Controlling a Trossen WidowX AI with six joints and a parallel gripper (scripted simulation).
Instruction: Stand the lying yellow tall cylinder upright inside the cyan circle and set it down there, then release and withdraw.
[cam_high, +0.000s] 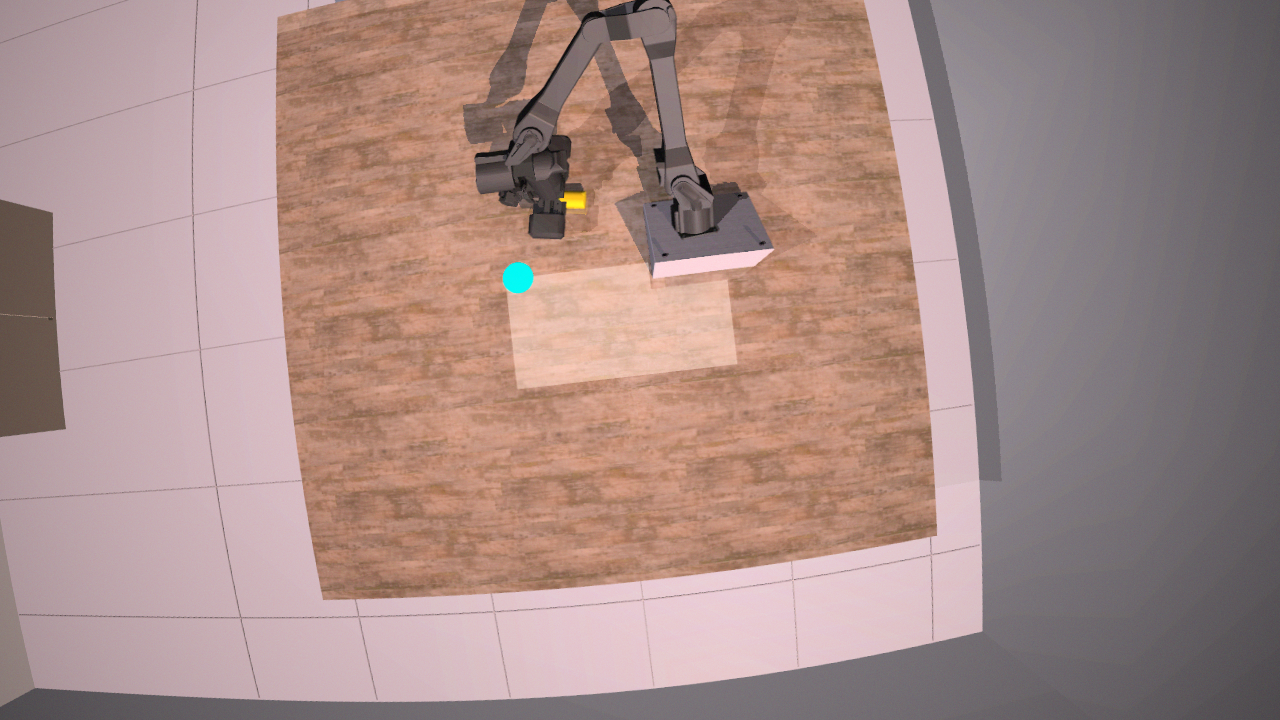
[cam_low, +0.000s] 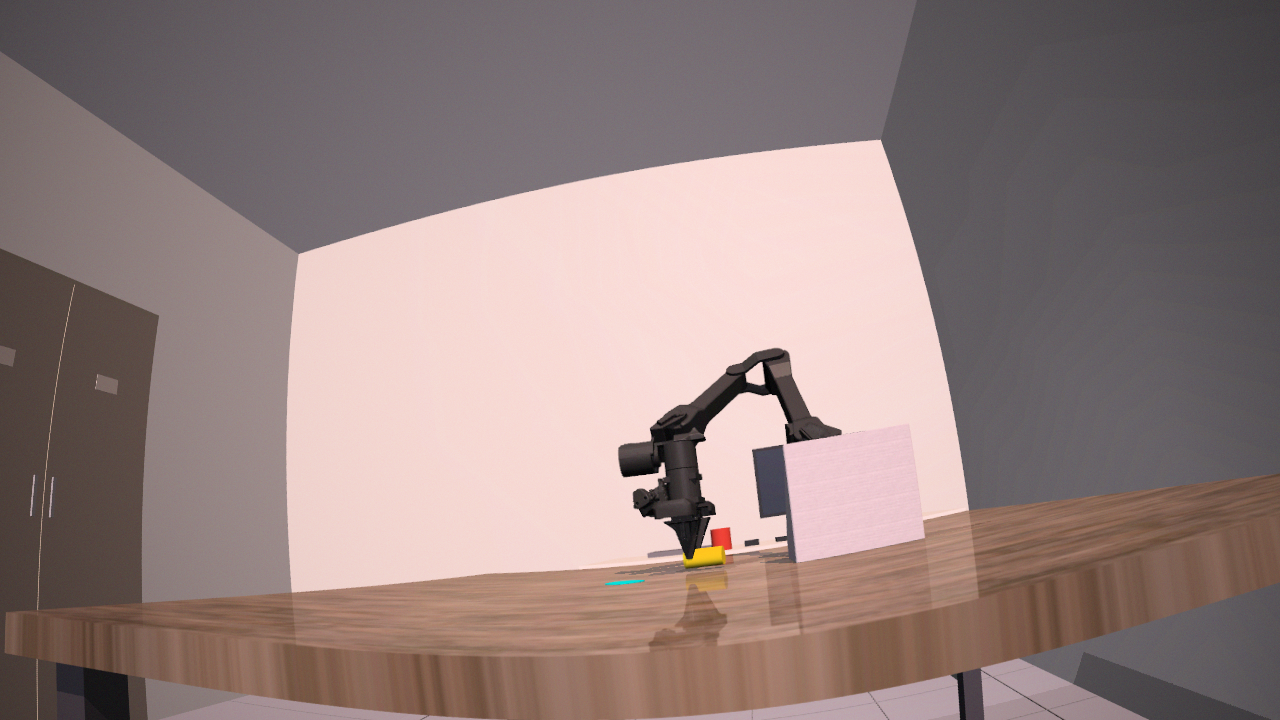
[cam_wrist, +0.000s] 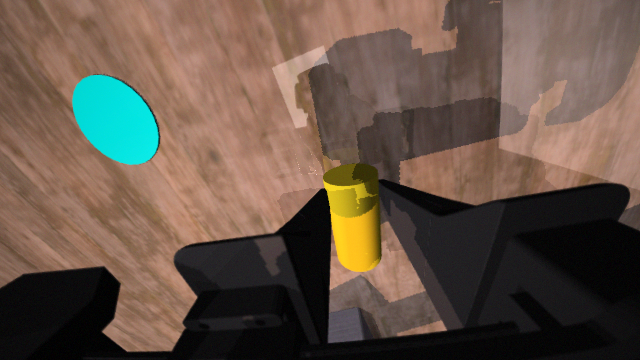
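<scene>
The cyan circle is 13 cm to the left of my gripper tip, 11 cm ahead of it and 2 cm below it. From my gripper tip the other things lie so: yellow tall cylinder (2 cm behind, 1 cm to the left).
</scene>
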